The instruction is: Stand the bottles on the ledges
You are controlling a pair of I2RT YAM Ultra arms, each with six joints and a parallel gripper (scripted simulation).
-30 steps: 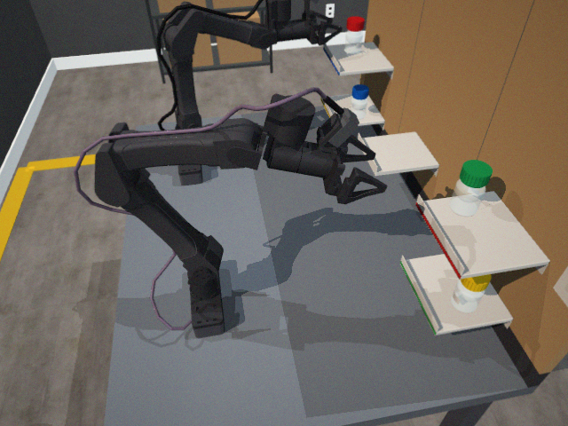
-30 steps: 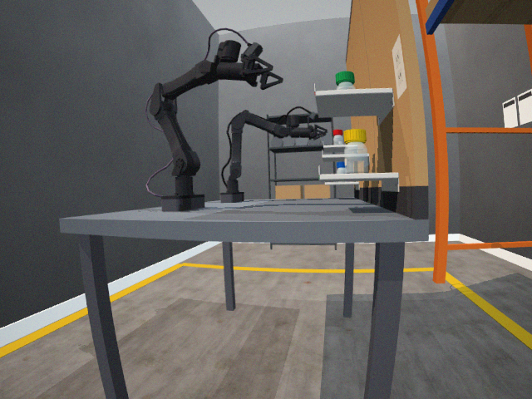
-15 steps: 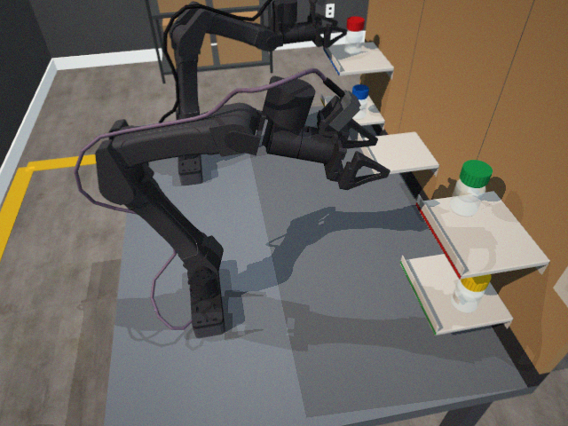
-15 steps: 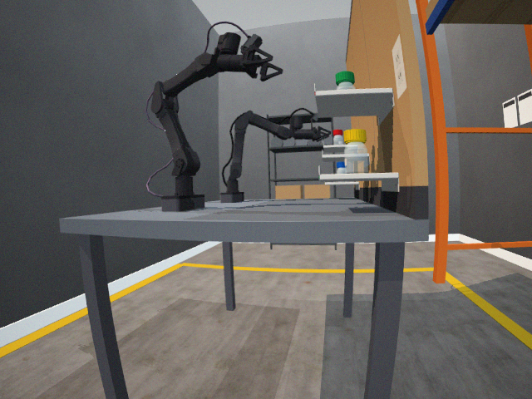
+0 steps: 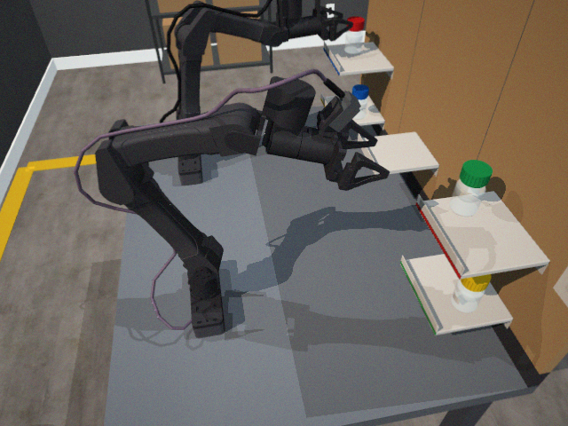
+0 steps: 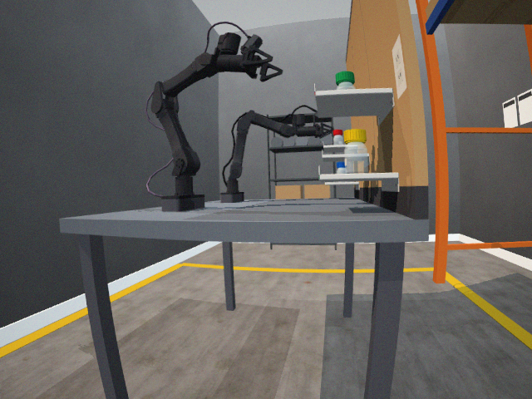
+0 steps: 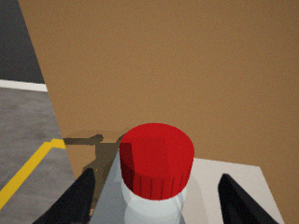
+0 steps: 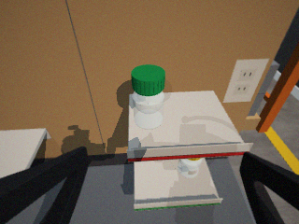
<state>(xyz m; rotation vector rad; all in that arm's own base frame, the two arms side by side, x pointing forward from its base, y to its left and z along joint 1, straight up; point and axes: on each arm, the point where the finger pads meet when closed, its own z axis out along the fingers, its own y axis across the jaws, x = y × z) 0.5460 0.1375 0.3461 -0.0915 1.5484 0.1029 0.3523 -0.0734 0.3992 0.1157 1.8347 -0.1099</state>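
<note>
Right now my left hand is 4 cm short of the red-capped bottle and 6 cm above it. Also, from my left hand: blue-capped bottle: 4 cm ahead, 9 cm to the right, 25 cm below; then green-capped bottle: 77 cm to the right, 6 cm below; then brown wall: 12 cm ahead, 45 cm to the right, 6 cm above.
My right hand is 200 mm short of the green-capped bottle, 10 mm to the left of it and 110 mm above it. The rest, counted from my right hand: blue-capped bottle: 240 mm ahead, 670 mm to the left, 300 mm below; then brown wall: 320 mm ahead, 310 mm to the left, 10 mm above; then yellow-capped bottle: 200 mm ahead, 120 mm to the right, 300 mm below.
</note>
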